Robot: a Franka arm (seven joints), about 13 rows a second.
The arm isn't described. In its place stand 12 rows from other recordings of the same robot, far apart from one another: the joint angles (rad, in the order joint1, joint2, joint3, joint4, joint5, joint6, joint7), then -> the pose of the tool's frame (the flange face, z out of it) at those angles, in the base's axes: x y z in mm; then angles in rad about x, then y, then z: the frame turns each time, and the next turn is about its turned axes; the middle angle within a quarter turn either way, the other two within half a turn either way.
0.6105 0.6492 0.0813 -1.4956 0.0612 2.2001 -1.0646 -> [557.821 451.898 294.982 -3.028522 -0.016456 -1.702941]
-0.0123 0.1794 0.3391 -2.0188 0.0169 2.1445 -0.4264 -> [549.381 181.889 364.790 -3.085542 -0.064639 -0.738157]
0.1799 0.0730 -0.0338 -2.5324 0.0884 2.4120 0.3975 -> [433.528 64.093 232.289 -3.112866 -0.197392 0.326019]
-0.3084 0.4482 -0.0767 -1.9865 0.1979 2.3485 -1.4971 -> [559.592 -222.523 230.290 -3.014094 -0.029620 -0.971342]
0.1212 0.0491 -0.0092 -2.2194 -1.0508 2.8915 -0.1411 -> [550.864 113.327 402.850 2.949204 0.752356 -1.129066]
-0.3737 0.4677 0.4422 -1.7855 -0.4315 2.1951 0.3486 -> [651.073 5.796 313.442 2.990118 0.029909 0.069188]
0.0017 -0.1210 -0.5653 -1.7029 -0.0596 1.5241 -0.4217 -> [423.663 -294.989 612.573 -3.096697 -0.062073 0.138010]
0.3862 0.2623 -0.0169 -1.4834 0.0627 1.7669 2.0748 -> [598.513 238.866 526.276 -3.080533 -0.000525 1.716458]
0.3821 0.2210 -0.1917 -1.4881 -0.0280 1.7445 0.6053 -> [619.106 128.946 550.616 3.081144 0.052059 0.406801]
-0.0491 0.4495 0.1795 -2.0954 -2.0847 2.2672 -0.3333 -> [581.058 53.190 207.257 2.147555 0.836624 -1.747625]
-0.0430 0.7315 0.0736 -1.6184 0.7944 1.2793 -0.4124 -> [577.848 104.350 206.029 -1.909814 -0.753058 0.328790]
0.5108 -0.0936 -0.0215 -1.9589 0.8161 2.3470 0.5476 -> [500.867 278.355 573.198 -2.328403 0.223318 0.408985]
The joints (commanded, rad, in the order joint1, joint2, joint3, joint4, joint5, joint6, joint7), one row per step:
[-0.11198, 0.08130, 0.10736, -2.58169, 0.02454, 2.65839, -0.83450]
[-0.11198, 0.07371, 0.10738, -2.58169, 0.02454, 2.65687, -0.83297]
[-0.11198, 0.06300, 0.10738, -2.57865, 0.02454, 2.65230, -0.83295]
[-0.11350, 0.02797, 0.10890, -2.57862, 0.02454, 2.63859, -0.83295]
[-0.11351, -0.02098, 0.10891, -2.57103, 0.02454, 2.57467, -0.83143]
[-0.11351, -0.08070, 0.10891, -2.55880, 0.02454, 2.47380, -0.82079]
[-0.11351, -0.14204, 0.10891, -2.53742, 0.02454, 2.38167, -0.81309]
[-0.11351, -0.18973, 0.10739, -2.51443, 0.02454, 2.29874, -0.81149]
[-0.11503, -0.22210, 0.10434, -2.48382, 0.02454, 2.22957, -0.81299]
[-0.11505, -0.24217, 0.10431, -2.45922, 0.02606, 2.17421, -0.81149]
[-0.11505, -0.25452, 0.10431, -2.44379, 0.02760, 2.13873, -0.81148]
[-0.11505, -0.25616, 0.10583, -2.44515, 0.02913, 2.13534, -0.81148]
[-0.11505, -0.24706, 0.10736, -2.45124, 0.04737, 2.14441, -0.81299]
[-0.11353, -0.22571, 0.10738, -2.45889, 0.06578, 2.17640, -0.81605]
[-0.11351, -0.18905, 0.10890, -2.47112, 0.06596, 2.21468, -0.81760]
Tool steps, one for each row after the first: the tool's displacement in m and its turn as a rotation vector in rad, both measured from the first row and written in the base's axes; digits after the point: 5 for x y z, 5 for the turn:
[0.00059, -0.00007, 0.00323, -0.00081, -0.00599, -0.00148]
[0.00236, -0.00018, 0.00863, -0.00189, -0.01511, -0.00144]
[0.00393, -0.00045, 0.02303, -0.00539, -0.03625, -0.00120]
[0.00355, -0.00060, 0.04186, -0.00932, -0.02857, -0.00177]
[0.00025, -0.00059, 0.06412, -0.01371, 0.00084, -0.01124]
[-0.00080, -0.00042, 0.09178, -0.01869, 0.01067, -0.01827]
[-0.00247, -0.00074, 0.11526, -0.02212, 0.02317, -0.02090]
[-0.00159, -0.00230, 0.13678, -0.02365, 0.02950, -0.02342]
[-0.00155, -0.00185, 0.15172, -0.02362, 0.04029, -0.02542]
[-0.00196, -0.00149, 0.16104, -0.02304, 0.04804, -0.02598]
[-0.00279, -0.00074, 0.16086, -0.02230, 0.05116, -0.02539]
[-0.00289, 0.00057, 0.15490, -0.00690, 0.05708, -0.03285]
[-0.00039, 0.00160, 0.14476, 0.00930, 0.05378, -0.03977]
[0.00156, 0.00176, 0.12633, 0.01133, 0.06425, -0.03818]

